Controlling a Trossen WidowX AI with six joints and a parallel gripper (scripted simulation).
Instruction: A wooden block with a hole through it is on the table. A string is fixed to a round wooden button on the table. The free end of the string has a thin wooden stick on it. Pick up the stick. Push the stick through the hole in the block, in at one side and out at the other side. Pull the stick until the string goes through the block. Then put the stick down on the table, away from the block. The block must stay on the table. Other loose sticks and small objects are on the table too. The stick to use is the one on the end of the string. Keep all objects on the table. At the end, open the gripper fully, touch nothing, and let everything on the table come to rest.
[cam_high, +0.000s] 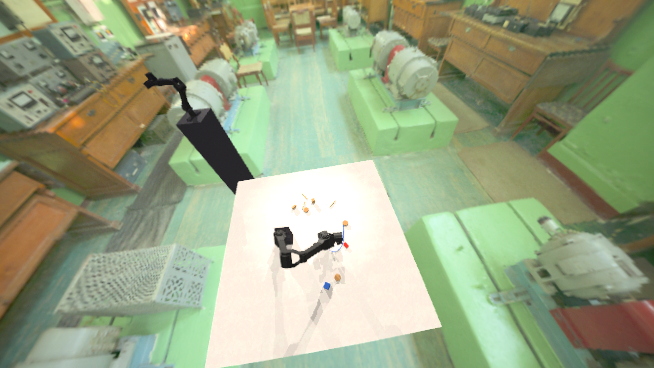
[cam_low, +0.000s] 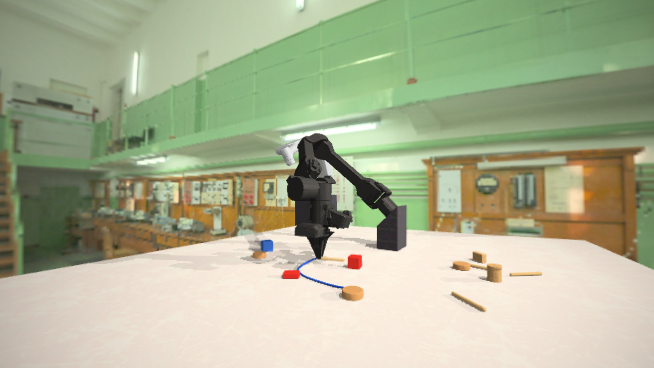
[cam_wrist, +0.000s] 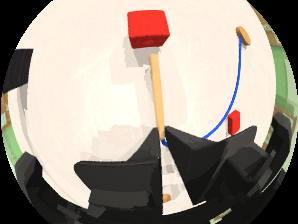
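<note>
Now: the red cube 3 cm behind my gripper tip and 9 cm to the left of it. Also, from my gripper tip: thin wooden stick (1 cm to the left); flat red piece (12 cm ahead, 2 cm to the left, 1 cm below); round wooden button (13 cm ahead, 18 cm to the left, 1 cm below).
</note>
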